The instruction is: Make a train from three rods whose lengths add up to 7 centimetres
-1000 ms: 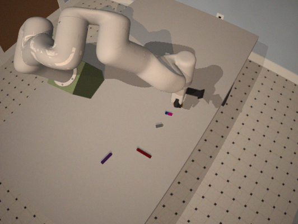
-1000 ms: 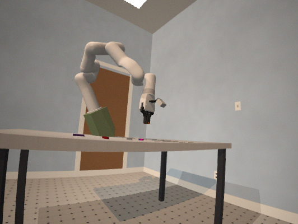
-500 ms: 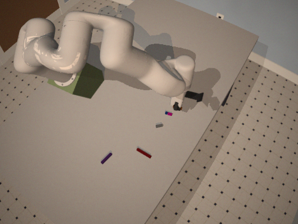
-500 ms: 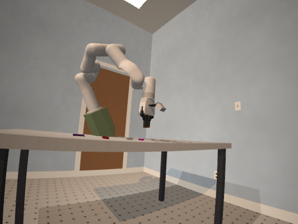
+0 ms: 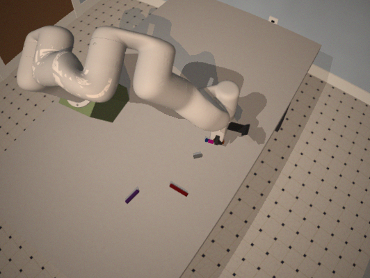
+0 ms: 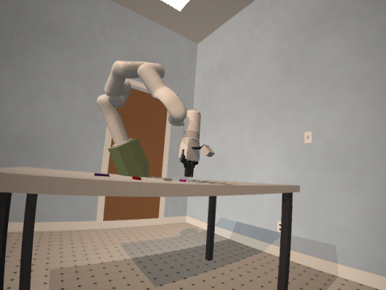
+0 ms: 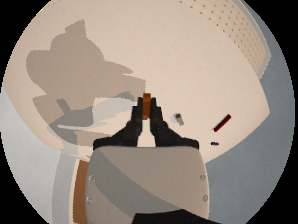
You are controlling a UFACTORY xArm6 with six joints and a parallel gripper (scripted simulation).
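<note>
My gripper is now 4 cm above the magenta rod, 3 cm past it and 1 cm to the left of it. Also, from my hand: blue rod (4 cm below, 4 cm behind, 1 cm to the right); then orange rod (2 cm below); then grey rod (9 cm to the right, 4 cm below, 3 cm behind).
</note>
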